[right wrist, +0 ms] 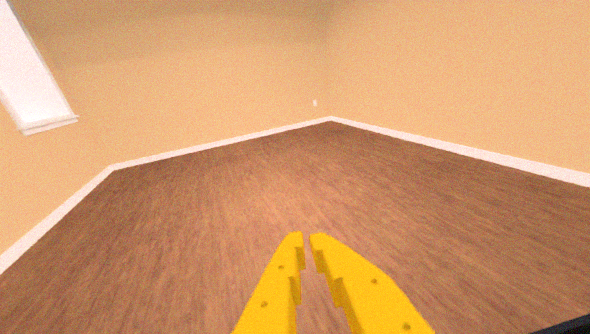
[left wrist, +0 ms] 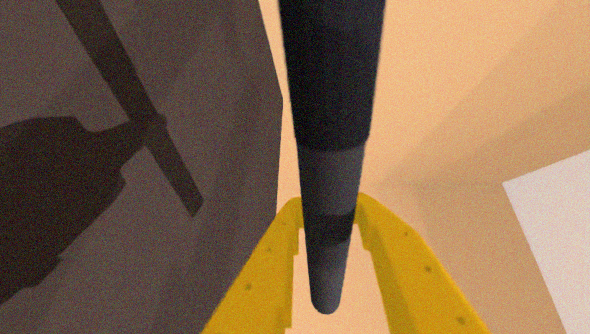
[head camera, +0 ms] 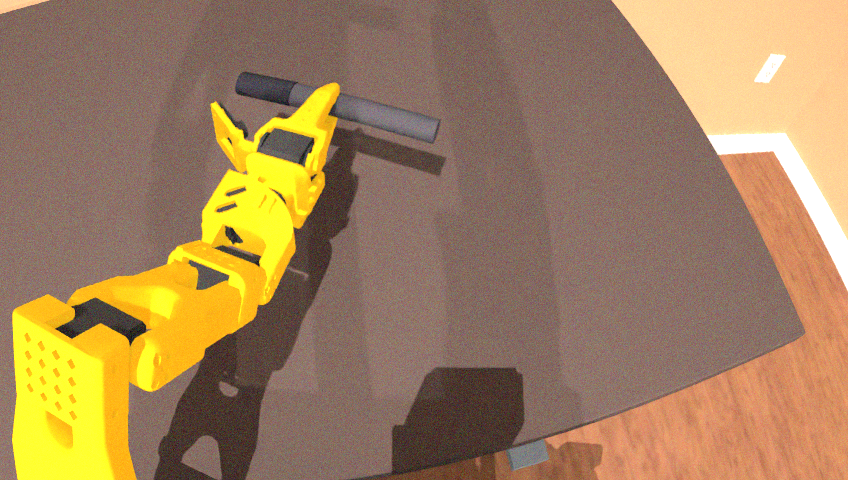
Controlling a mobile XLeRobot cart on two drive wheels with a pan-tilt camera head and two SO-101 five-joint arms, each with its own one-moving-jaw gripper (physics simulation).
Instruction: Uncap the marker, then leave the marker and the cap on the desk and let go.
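Frame: origin at the left arm's base, x ahead, y left, z up, level; centimetres.
Seen in the pictures: left hand at its tool point: (left wrist: 303, 208) (head camera: 332, 109); right hand at its tool point: (right wrist: 303, 244).
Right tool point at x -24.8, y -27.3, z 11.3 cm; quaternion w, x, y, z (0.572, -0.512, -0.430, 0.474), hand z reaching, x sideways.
A point is followed by its place in that frame.
The marker (head camera: 386, 117) @(x 34.3, y -15.6, z 7.9 cm) (left wrist: 331, 175) @(x 36.1, y -8.7, z 7.3 cm) has a lighter grey body, and the dark cap (head camera: 264, 88) @(x 37.2, y -5.9, z 8.0 cm) (left wrist: 332, 75) sits on one end of it, at the left in the head view and nearest the camera in the left wrist view. My left gripper (head camera: 329, 102) (left wrist: 330, 210) @(x 36.4, y -11.4, z 6.3 cm) is shut on the grey body near the cap. It holds the marker above the desk, with the marker's shadow lying apart from it. My right gripper (right wrist: 306, 239) @(x -24.8, y -27.3, z 11.3 cm) is shut and empty, and points over the floor. The marker does not show in the right wrist view.
The dark desk (head camera: 624, 237) @(x 33.8, y -39.5, z -5.5 cm) (left wrist: 225, 150) @(x 49.6, y -22.2, z -5.5 cm) ends in a curved edge at the right of the head view. Wooden floor (head camera: 702, 428) @(x 26.7, y -94.6, z -77.5 cm) (right wrist: 250, 200) @(x -176.9, y -51.1, z -77.5 cm) lies beyond it. A blue-grey block (head camera: 527, 455) shows under the front edge. A white panel (left wrist: 555, 225) @(x 81.3, y -142.9, z 166.2 cm) stands beyond the desk in the left wrist view.
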